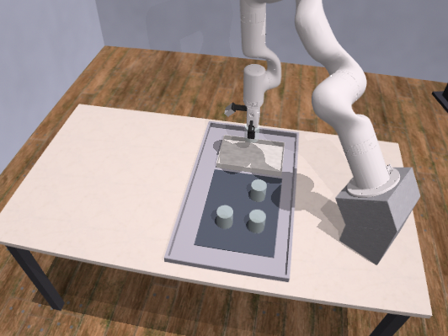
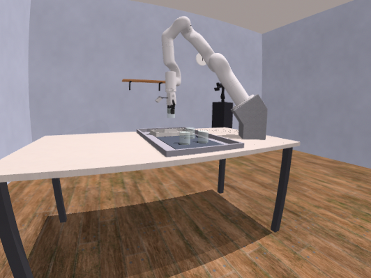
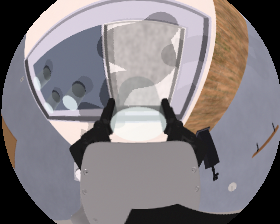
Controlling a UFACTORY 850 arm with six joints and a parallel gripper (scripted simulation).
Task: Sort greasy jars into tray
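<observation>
Now: hand 10 mm past the tray, 20 mm to the left of it and 170 mm above it. From my hand the other things lie so: grey rimmed steel top (70 mm ahead, 180 mm to the left, 180 mm below); then dark drying mat (80 mm ahead, 290 mm to the left, 180 mm below).
</observation>
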